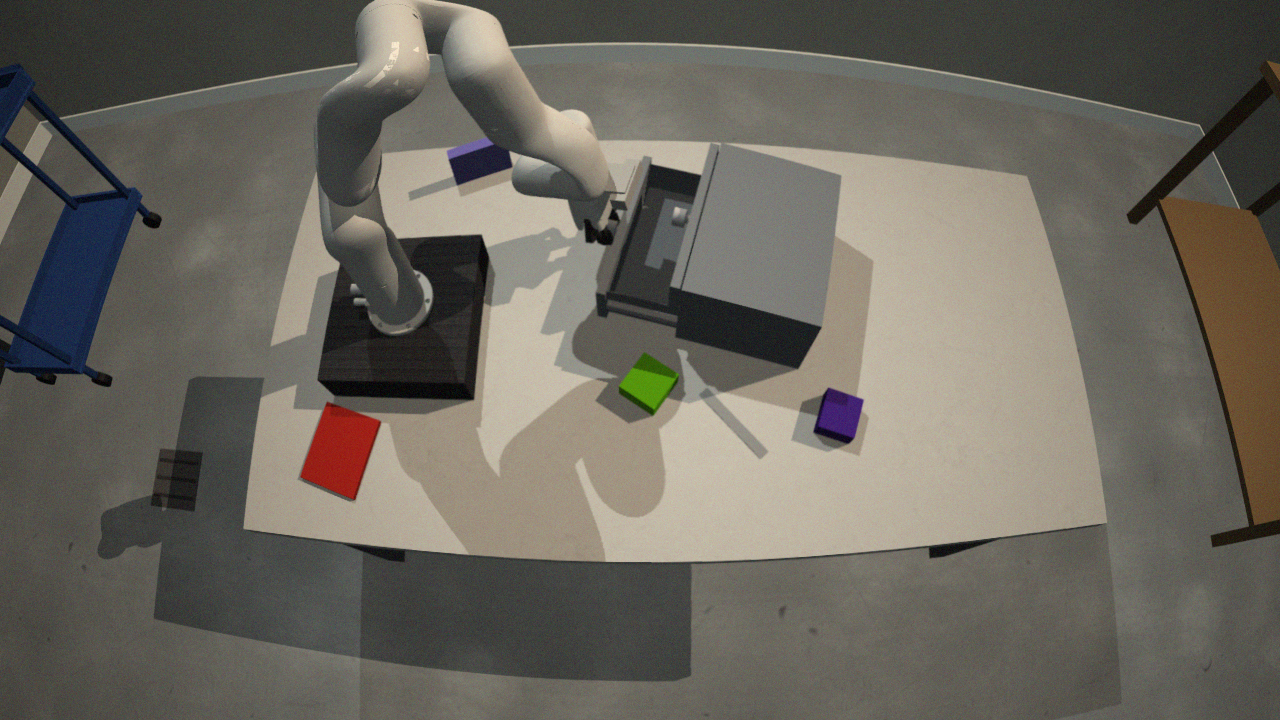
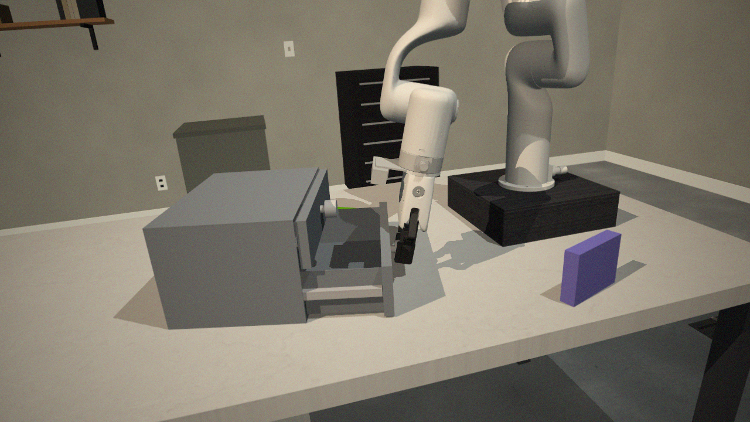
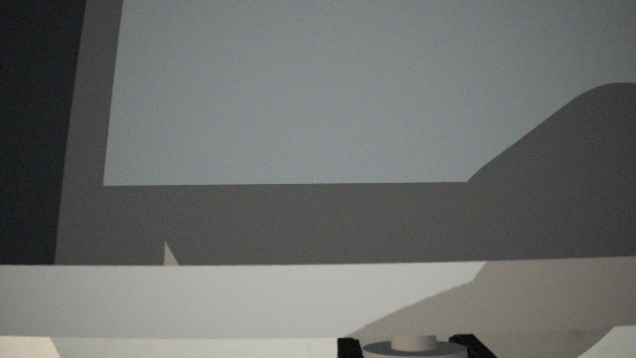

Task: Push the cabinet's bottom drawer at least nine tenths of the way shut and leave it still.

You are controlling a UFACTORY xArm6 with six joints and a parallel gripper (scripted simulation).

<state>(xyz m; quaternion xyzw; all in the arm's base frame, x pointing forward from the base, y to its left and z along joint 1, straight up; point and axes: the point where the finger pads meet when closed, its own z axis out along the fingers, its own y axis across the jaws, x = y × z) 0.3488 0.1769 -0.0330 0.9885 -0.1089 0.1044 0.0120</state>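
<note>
My gripper is now 13 cm short of the drawer, 3 cm to the left of it and 2 cm above it. From my hand the other things lie so: grey cabinet (20 cm ahead, 4 cm to the right, 2 cm above); then green block (9 cm ahead, 28 cm to the right, 3 cm below); then purple block (27 cm behind, 17 cm to the left).
</note>
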